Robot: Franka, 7 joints.
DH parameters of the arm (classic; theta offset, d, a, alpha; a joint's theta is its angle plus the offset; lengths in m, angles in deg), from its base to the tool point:
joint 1: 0 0.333 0 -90
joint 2: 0 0 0 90
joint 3: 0 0.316 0.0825 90
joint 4: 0 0 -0.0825 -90
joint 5: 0 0.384 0 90
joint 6: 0 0 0.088 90
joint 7: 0 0.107 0 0
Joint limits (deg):
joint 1: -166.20..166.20
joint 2: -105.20..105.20
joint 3: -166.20..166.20
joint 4: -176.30..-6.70
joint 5: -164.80..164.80
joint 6: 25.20..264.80
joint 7: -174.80..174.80
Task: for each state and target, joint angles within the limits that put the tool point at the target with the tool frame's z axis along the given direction. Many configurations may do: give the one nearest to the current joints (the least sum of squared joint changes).
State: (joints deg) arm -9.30 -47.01 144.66 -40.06 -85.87 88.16 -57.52
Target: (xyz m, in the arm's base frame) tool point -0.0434 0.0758 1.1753 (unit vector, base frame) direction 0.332 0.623 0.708
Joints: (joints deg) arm -32.32 -1.88 142.80 -6.79 -56.33 139.25 -57.52
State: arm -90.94 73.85 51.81 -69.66 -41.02 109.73 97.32
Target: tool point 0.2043 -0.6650 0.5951 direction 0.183 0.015 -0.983
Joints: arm -104.37 43.37 62.95 -48.73 -29.36 80.41 97.32
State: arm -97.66 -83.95 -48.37 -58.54 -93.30 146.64 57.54
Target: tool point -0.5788 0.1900 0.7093 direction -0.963 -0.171 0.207
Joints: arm -73.31 -81.85 -61.62 -88.11 -110.37 161.61 57.54
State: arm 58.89 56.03 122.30 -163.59 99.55 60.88 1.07
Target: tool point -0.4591 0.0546 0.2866 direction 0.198 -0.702 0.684
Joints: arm 93.73 64.25 67.82 -126.78 54.53 79.29 1.07
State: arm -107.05 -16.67 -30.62 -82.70 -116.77 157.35 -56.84
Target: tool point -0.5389 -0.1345 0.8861 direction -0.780 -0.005 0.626
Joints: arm -127.48 5.23 -45.21 -61.44 -149.98 164.21 -56.84
